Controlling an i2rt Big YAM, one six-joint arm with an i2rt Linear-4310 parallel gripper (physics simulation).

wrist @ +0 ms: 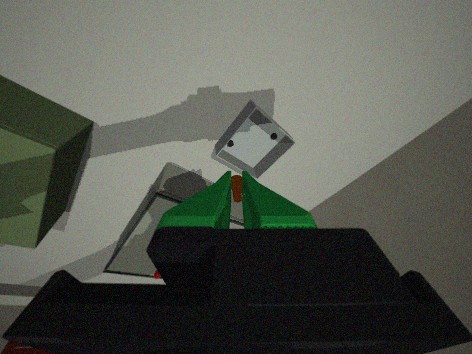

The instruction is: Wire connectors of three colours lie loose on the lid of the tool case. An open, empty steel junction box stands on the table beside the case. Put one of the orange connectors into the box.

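Frame: origin at the arm's base, x right, y back, z down, level; millimetres.
Seen in the pictures: gripper, between the fingertips: (236, 177).
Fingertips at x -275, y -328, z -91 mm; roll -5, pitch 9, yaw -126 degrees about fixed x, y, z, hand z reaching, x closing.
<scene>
Pixels of each thing's top centre, then the offset from my fingertips to it. "*": a spot on its surface instead. Level surfaces: height alone.
- orange connector, centre of its top: (239, 199) dx +4, dy -2, dz -20 mm
- open steel junction box, a spot on its surface: (286, 147) * dx -15, dy -134, dz +148 mm
- tool case, centre of its top: (179, 252) dx +293, dy -73, dz +85 mm
- red connector, centre of its top: (157, 277) dx +402, dy -64, dz +73 mm
- pale table, height of its surface: dz +179 mm
My gripper (236, 177) is shut on an orange connector (237, 188), which looks dark orange-brown and stands between the green fingertips. The open steel junction box (286, 147) stands on the table just beyond the fingertips in the view, turned like a diamond, with two dark round spots inside. The gripper is high above the table. The tool case (131, 225) lies at the lower left of the box, partly hidden by the fingers and the gripper body. A small part of a red connector (157, 275) shows at the lid's near edge.
A large green open bin (67, 117) stands at the left, its wall rising near the tool case. The arm's shadow falls on the pale table (350, 65) behind the box. A darker surface (425, 210) lies at the right, and something red (22, 348) shows at the bottom left corner.
</scene>
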